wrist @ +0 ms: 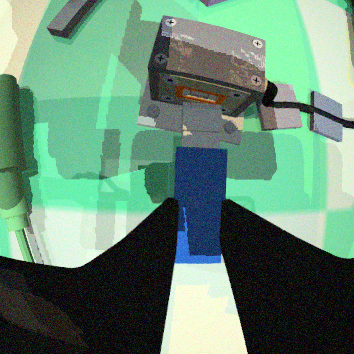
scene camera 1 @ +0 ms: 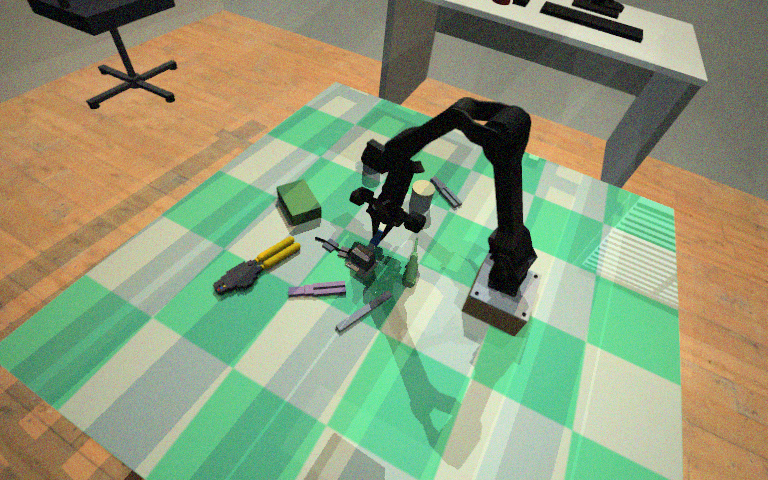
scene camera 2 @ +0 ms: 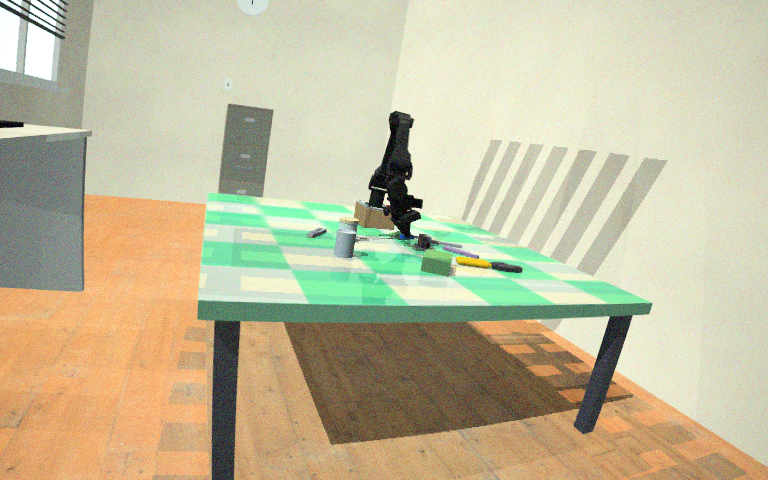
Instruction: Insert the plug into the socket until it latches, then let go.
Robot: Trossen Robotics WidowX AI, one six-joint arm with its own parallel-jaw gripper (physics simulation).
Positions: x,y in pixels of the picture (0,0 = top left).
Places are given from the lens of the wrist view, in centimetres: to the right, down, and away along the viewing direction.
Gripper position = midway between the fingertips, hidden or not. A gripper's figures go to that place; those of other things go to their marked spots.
my gripper [wrist: 197,207]: 1, 1, 10
blue plug [wrist: 200,165]: 1, 0, 9
